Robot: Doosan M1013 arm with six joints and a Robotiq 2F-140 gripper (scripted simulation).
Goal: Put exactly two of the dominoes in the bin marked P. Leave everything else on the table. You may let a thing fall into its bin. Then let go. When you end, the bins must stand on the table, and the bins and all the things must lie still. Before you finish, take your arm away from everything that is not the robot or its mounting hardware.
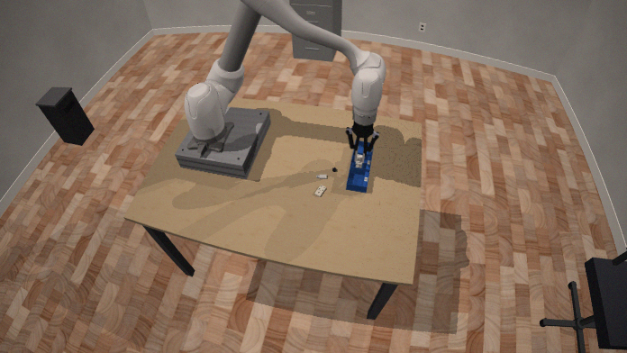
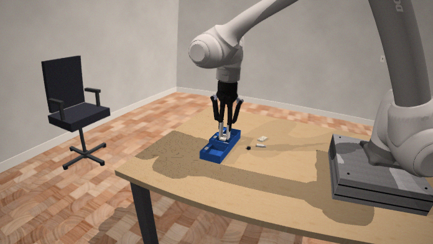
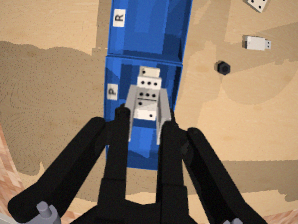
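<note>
My hand is 1 cm short of the blue bin block and 6 cm above it. Round my hand: white usb stick 15 cm behind, 8 cm to the right, 8 cm below; small black nut 10 cm behind, 3 cm to the right, 8 cm below; domino 7 cm below.
</note>
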